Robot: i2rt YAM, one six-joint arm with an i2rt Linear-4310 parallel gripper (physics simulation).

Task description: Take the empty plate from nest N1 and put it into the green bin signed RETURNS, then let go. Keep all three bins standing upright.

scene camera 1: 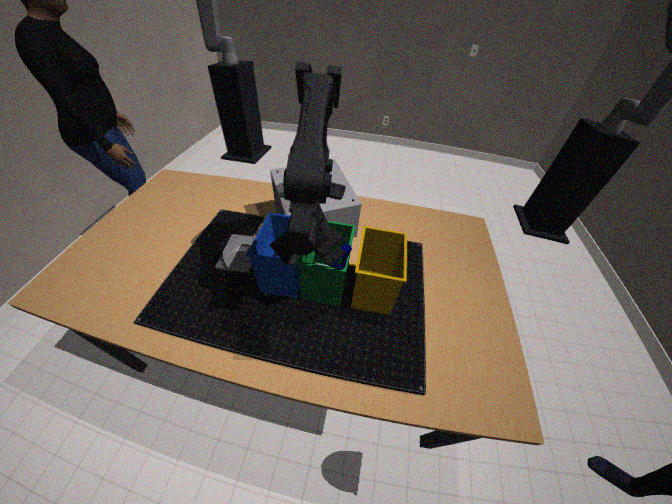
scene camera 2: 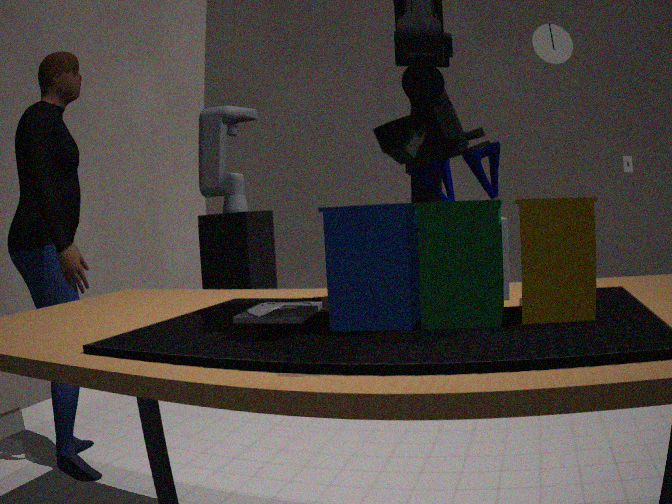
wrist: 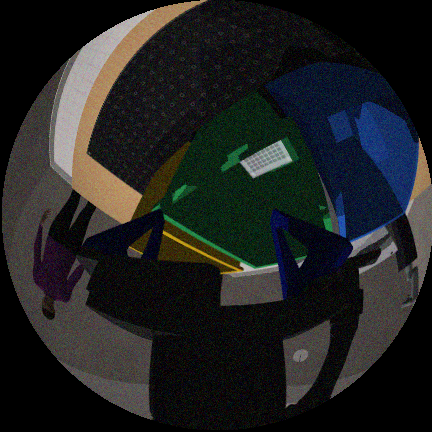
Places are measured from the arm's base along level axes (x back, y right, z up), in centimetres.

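Pixels of known places: gripper, fingertip midpoint: [scene camera 1: 331,257] [scene camera 2: 472,202] [wrist: 216,214]; arm's base, origin of the base link: [wrist: 346,263].
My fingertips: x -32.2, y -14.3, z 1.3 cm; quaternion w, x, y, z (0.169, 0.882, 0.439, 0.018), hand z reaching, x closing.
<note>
For each thing: its top centre in the pictures, then the offset to it from my fingertips. Level surfaces: height alone.
- empty plate, middle of its top: [wrist: 253,143] dy +2.5, dx +3.5, dz -15.6 cm
- green bin, middle of its top: [wrist: 266,235] [scene camera 2: 462,201] [scene camera 1: 327,242] dy +2.4, dx +4.7, dz +0.3 cm
- blue bin, middle of its top: [wrist: 387,185] [scene camera 2: 375,205] [scene camera 1: 280,235] dy +16.1, dx +3.5, dz +0.3 cm
- yellow bin, middle of its top: [scene camera 2: 553,198] [wrist: 177,258] [scene camera 1: 383,251] dy -12.8, dx +6.1, dz +0.3 cm
- low grey block, middle of its top: [scene camera 2: 279,307] [scene camera 1: 239,250] dy +35.6, dx +7.3, dz -16.2 cm
- black mat, its level: dz -17.7 cm
The empty plate [wrist: 267,159], pale with a grid of wells, lies inside the green bin [scene camera 1: 322,284] [scene camera 2: 460,265] [wrist: 225,200] in the wrist view, apart from the fingers. My gripper [scene camera 2: 471,196] [wrist: 216,214] is open, its two blue fingers spread wide at the green bin's mouth. The blue bin [scene camera 1: 276,276] [scene camera 2: 369,265] and the yellow bin [scene camera 1: 377,292] [scene camera 2: 559,260] stand either side of the green one. All three bins are upright. The RETURNS sign and the nest label N1 cannot be read.
A low grey block [scene camera 1: 233,264] [scene camera 2: 276,314] with a pale top lies left of the blue bin on the black mat [scene camera 1: 303,336] [scene camera 2: 244,352]. The blue bin stands close against the green one; a gap separates green and yellow. The arm's pale base block stands behind the bins.
</note>
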